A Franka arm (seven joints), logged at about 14 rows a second.
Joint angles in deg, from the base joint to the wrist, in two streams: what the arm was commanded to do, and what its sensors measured. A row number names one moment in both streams.
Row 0, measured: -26.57, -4.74, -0.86, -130.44, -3.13, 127.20, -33.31
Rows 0 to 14, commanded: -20.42, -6.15, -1.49, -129.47, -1.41, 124.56, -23.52; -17.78, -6.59, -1.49, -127.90, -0.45, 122.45, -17.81; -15.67, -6.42, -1.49, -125.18, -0.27, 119.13, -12.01; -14.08, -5.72, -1.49, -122.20, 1.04, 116.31, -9.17; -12.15, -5.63, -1.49, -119.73, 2.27, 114.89, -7.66; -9.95, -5.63, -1.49, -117.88, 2.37, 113.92, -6.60; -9.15, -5.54, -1.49, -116.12, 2.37, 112.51, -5.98; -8.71, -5.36, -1.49, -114.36, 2.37, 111.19, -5.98; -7.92, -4.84, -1.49, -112.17, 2.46, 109.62, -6.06; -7.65, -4.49, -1.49, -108.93, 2.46, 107.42, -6.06; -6.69, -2.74, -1.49, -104.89, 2.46, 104.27, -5.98; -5.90, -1.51, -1.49, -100.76, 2.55, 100.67, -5.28; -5.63, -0.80, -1.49, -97.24, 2.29, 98.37, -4.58; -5.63, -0.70, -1.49, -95.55, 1.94, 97.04, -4.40; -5.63, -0.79, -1.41, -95.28, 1.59, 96.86, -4.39
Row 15, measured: -6.40, -2.95, -0.80, -99.37, 1.32, 99.73, -5.22
